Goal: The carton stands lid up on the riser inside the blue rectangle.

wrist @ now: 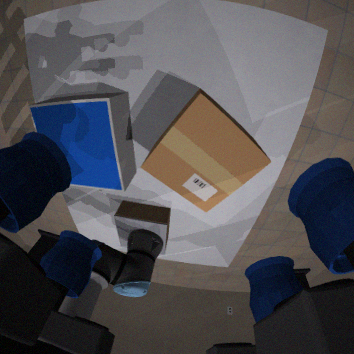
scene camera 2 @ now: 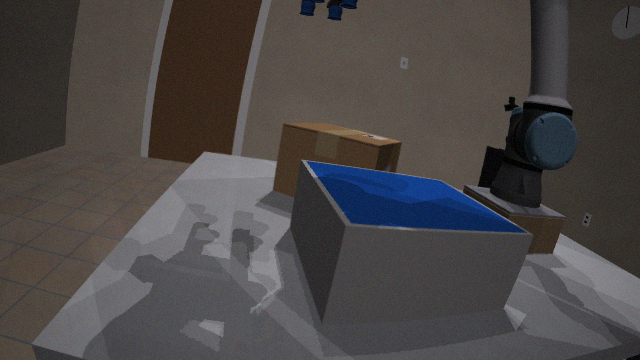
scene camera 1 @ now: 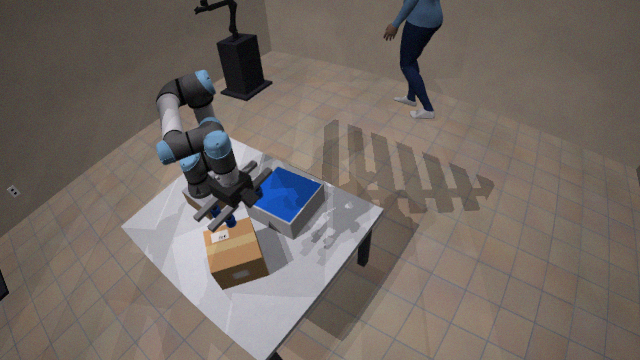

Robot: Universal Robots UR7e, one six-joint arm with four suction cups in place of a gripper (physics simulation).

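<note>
The brown carton (scene camera 1: 237,252) (scene camera 2: 300,155) (wrist: 220,140) stands on the white table beside the riser, apart from it. Its taped face with a white barcode label is up. The grey riser (scene camera 1: 306,215) (scene camera 2: 425,275) (wrist: 123,145) has the blue rectangle (scene camera 1: 290,192) (scene camera 2: 400,202) (wrist: 87,145) on top, with no carton on it. My gripper (scene camera 1: 237,202) (scene camera 2: 328,7) (wrist: 175,235) hangs high above the table with its blue suction cups facing down. It is open, touching nothing. Part of it is cut off in the second scene view.
The arm's base stands on a small brown box (scene camera 2: 540,232) (wrist: 142,212) at the end of the table (scene camera 1: 310,280) (scene camera 2: 100,300) (wrist: 280,60). A person (scene camera 1: 417,50) stands on the floor beyond the table. A black pedestal (scene camera 1: 242,65) with a small arm stands near the wall.
</note>
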